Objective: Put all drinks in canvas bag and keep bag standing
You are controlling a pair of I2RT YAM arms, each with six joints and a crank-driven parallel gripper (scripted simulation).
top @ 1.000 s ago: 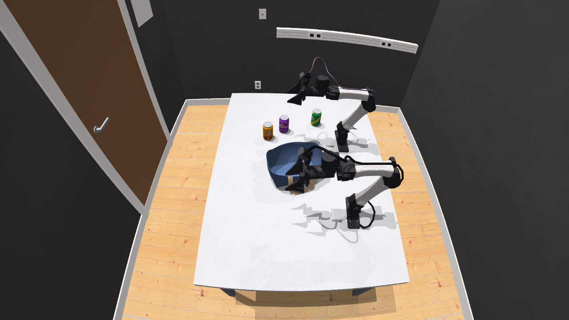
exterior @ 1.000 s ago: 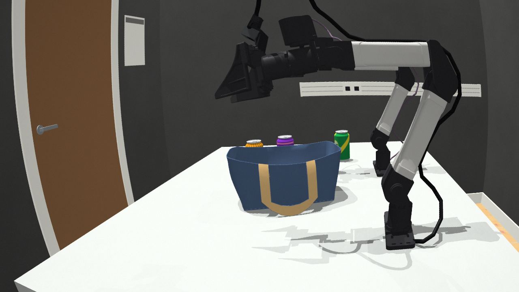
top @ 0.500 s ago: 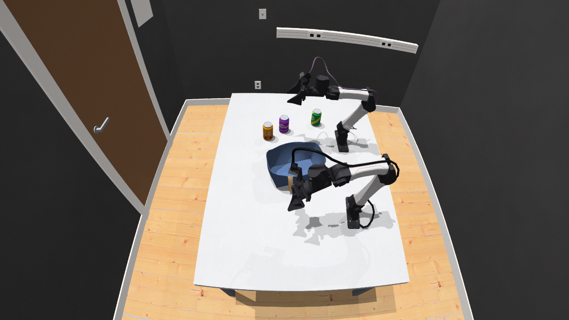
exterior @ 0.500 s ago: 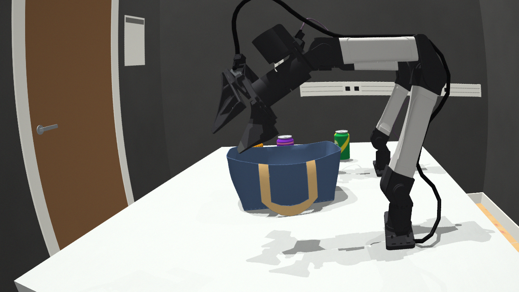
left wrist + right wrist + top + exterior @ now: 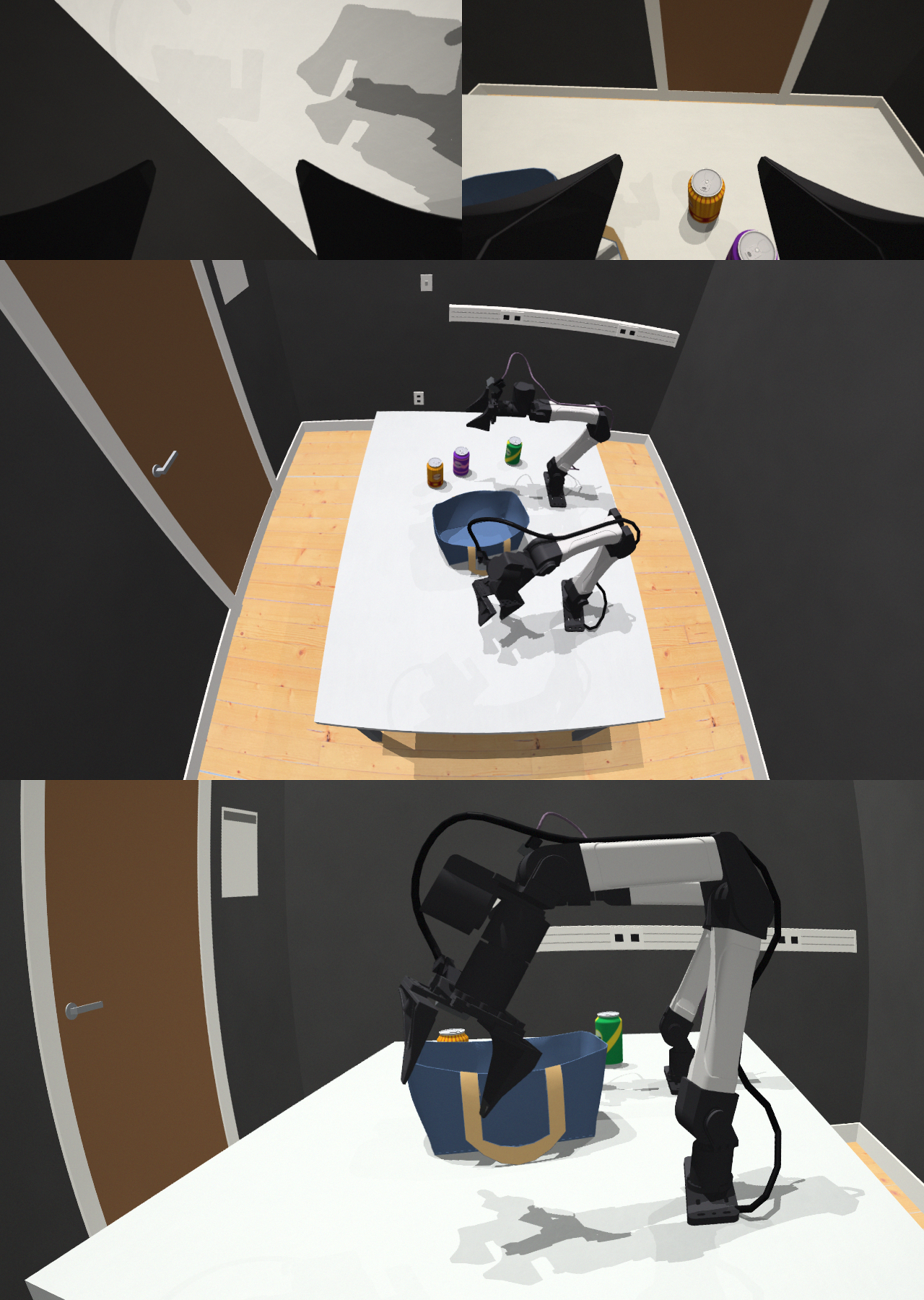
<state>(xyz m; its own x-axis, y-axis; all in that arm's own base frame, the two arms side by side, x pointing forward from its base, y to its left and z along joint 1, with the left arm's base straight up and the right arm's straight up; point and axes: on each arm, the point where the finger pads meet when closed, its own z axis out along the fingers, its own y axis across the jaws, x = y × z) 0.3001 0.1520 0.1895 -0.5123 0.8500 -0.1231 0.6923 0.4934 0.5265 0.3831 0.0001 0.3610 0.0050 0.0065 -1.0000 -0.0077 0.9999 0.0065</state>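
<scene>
Now: right hand 1 cm short of the purple can, 9 cm to the left of it and 30 cm above it. From my right hand the other things lie so: green can (21 cm behind, 18 cm to the right, 30 cm below); orange can (12 cm ahead, 2 cm to the right, 30 cm below).
</scene>
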